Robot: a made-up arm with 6 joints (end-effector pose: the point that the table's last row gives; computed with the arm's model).
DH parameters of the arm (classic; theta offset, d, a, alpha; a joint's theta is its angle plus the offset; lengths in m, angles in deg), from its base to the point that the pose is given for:
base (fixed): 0 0 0 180
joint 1: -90 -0.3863 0.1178 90
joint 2: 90 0.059 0.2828 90
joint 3: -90 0.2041 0.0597 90
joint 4: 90 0.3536 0.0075 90
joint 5: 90 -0.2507 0.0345 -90
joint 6: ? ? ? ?
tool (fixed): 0 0.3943 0 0
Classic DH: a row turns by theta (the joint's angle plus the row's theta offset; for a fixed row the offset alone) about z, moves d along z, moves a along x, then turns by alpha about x.
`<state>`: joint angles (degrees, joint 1 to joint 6).
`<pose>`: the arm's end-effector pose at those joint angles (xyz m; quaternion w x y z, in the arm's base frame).
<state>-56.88 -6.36 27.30 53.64 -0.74 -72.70</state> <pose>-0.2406 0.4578 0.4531 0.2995 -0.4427 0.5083 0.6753</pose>
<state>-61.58 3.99 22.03 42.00 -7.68 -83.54</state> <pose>-0.2786 0.3978 0.3388 0.3651 -0.5975 0.5012 0.5084</pose>
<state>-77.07 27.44 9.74 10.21 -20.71 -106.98</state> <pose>-0.1888 0.1838 0.1957 0.5351 -0.7262 0.4240 0.0808</pose>
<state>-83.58 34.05 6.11 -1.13 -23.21 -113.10</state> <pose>-0.1482 0.1103 0.1946 0.5994 -0.6939 0.3988 -0.0112</pose>
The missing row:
joint 6: -90 -0.0126 0.0892 -90
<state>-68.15 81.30 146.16 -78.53 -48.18 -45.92</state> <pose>0.6539 -0.2655 0.1077 0.2558 0.4677 -0.2019 0.8216</pose>
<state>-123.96 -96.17 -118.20 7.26 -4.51 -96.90</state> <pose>-0.0660 -0.4894 0.6429 0.4804 0.4002 0.5761 0.5265</pose>
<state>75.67 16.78 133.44 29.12 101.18 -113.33</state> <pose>0.3950 -0.1232 -0.2910 0.3231 -0.9036 0.1881 -0.2092</pose>
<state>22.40 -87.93 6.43 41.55 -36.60 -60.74</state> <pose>0.0629 -0.0677 0.7669 0.9251 0.2859 0.1184 0.2202</pose>
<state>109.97 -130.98 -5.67 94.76 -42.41 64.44</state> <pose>0.2333 0.1439 -0.0705 0.1663 0.5129 0.8260 0.1640</pose>
